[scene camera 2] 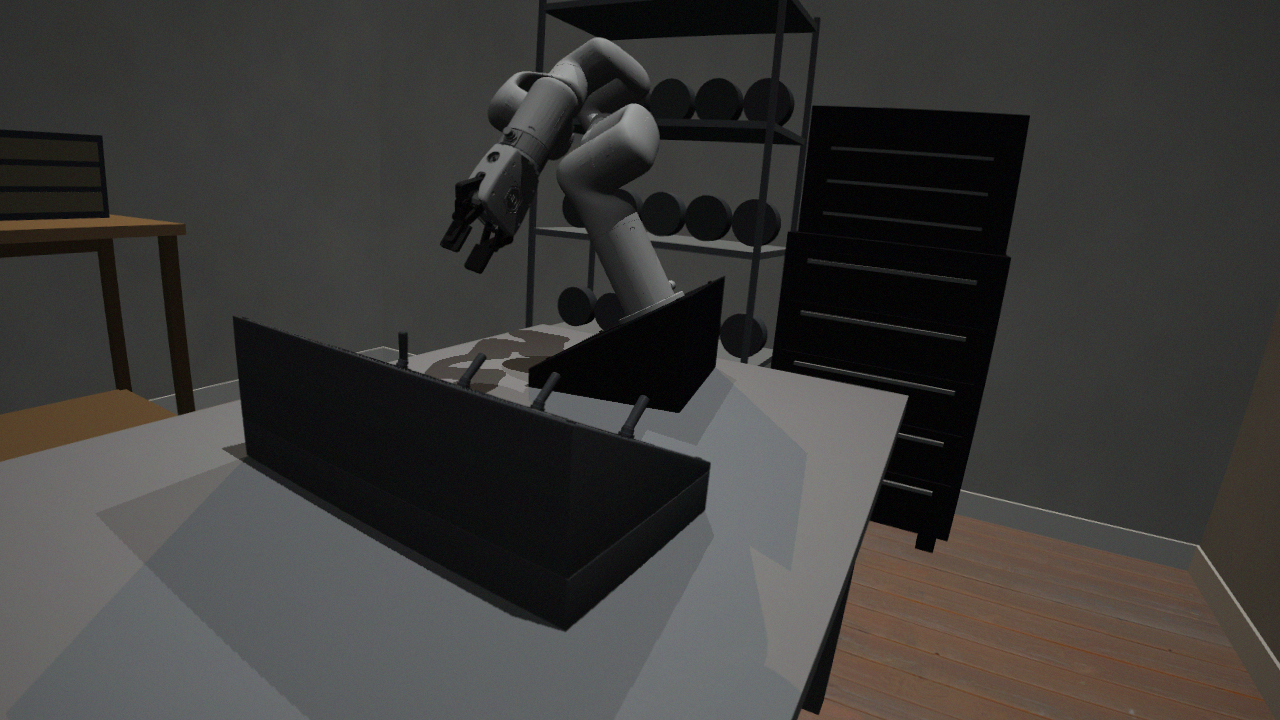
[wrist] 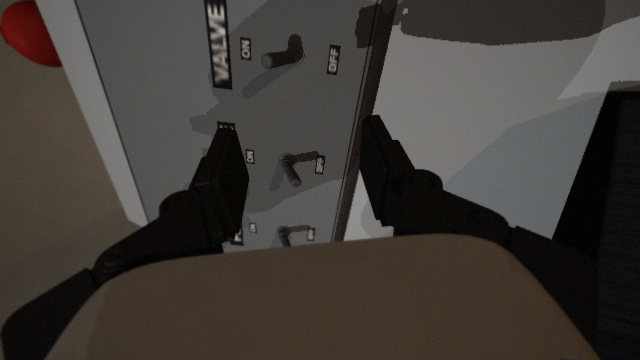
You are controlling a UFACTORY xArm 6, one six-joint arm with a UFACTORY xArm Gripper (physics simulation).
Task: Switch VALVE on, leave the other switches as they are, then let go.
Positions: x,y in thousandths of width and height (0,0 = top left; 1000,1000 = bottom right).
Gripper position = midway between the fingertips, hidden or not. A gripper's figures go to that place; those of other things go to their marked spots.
My gripper (scene camera 2: 360,362): 90 cm from the lens. A grey switch panel (scene camera 2: 431,715) is 48 cm from the lens.
